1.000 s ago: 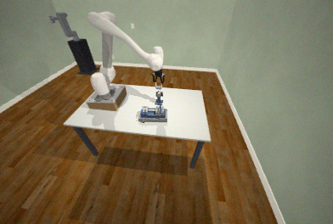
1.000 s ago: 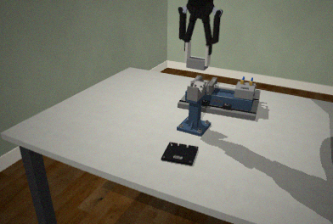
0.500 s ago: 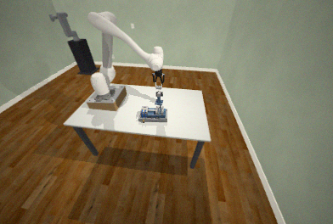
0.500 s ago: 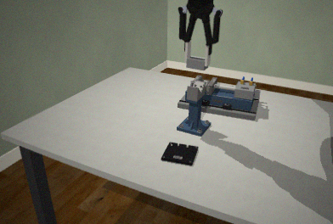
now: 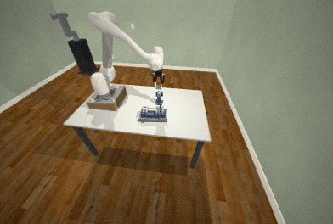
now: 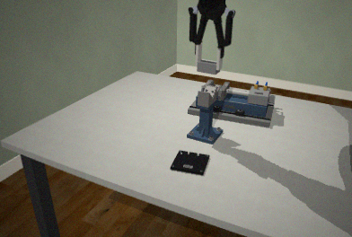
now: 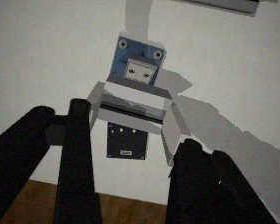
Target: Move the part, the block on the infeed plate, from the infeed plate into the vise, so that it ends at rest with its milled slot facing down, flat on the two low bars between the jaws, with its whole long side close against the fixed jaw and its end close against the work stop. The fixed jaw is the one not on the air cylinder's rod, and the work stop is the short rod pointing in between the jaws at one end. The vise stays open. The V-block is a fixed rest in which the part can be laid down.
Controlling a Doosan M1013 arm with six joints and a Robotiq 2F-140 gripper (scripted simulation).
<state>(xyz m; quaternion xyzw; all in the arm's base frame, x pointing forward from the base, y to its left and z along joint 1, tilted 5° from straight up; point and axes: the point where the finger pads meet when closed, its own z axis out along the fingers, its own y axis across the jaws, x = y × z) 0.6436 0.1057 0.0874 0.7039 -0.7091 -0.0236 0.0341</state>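
Now: hand 20 mm above the part. The rest, counted from my hand: work stop 170 mm to the right, 170 mm below, 40 mm ahead; then blue foot 250 mm below; then blue v-block stand 200 mm below.
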